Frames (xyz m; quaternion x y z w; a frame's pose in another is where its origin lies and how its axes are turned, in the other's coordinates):
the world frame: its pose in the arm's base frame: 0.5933 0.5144 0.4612 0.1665 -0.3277 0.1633 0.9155
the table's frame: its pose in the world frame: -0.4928 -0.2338 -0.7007 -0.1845 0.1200 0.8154 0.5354
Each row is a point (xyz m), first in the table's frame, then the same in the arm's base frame.
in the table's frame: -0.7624 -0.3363 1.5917
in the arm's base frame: -0.0801 -0.0538 1.0960
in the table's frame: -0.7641 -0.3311 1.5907
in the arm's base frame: -0.0813 -0.0580 1.0925
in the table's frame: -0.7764 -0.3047 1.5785
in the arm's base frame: -0.0807 -0.0817 1.0717
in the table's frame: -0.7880 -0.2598 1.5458
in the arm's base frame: -0.0738 -0.1134 1.0252
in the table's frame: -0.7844 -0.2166 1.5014
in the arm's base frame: -0.0624 -0.1308 0.9667
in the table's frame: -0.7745 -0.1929 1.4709
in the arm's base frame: -0.0543 -0.1332 0.9277
